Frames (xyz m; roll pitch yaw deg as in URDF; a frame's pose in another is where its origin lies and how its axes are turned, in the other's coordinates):
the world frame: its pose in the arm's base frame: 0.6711 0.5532 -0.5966 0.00 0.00 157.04
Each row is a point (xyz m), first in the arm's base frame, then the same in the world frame.
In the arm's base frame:
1: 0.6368 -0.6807 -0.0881
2: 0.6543 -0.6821 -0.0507
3: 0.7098 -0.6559 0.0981
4: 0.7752 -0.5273 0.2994
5: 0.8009 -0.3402 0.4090
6: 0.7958 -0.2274 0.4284
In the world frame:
1: -0.4497 1.1495 0.5085
2: -0.4664 1.1440 0.5459
3: -0.5073 1.0982 0.6947
4: -0.5173 0.9543 0.8960
5: -0.4680 0.7720 1.0056
6: -0.4193 0.6701 1.0250

